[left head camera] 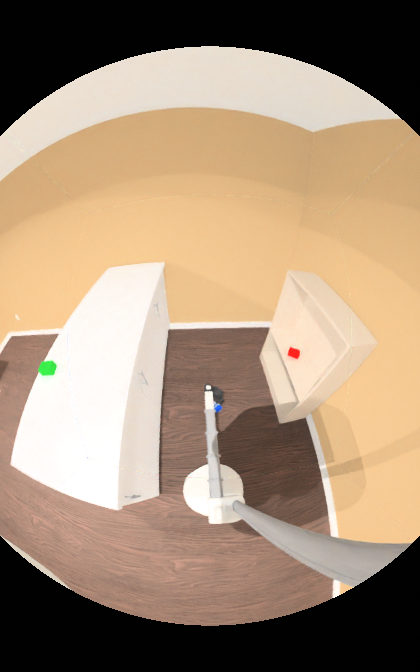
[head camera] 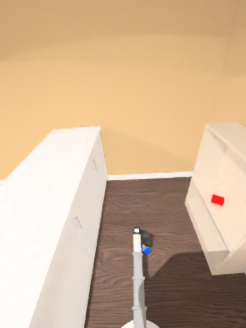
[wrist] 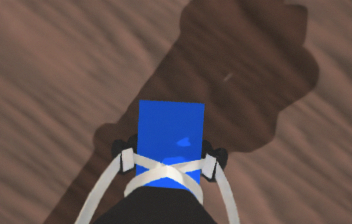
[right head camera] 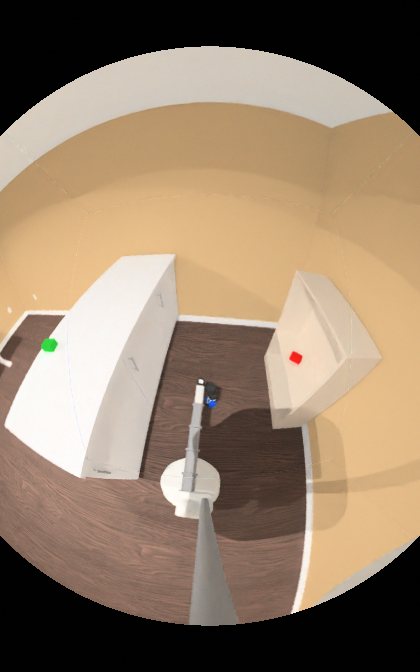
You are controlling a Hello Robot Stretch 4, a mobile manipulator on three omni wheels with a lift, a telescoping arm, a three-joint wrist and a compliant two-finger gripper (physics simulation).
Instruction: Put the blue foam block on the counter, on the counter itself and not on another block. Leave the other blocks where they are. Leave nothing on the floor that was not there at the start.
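Frame: origin at the robot's base, x back, y right, z up, level; centimetres.
Seen in the pictures: gripper, between the fingertips: (head camera: 146, 251) (wrist: 170, 150).
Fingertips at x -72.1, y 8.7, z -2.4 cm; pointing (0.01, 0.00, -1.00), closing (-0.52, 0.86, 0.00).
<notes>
Offsets run from my fingertips to a thing's top centre. Level surfaces: height alone.
The blue foam block @(dy -0.5, dx -0.8, dz +4.4 cm) (head camera: 146, 251) (left head camera: 218, 408) (right head camera: 212, 404) (wrist: 170, 122) is low over the dark wood floor, between the fingers; whether it touches the floor I cannot tell. My gripper (head camera: 144, 248) (left head camera: 216, 404) (right head camera: 209, 400) (wrist: 170, 150) points down and is shut on the block, one pad against each long side. The gripper body hides the block's near end in the wrist view. The white counter @(dz +90.6 cm) (head camera: 50, 195) (left head camera: 105, 350) (right head camera: 105, 330) is left of the arm. A green block (left head camera: 47, 368) (right head camera: 49, 345) sits at its far left edge.
A red block @(dy +65.5, dx -23.0, dz +49.3 cm) (head camera: 217, 200) (left head camera: 294, 353) (right head camera: 296, 358) lies inside the open beige cabinet (head camera: 206, 227) (left head camera: 280, 372) (right head camera: 345, 320) on the right. A tan wall stands beyond the floor strip. The counter's handled front faces the arm.
</notes>
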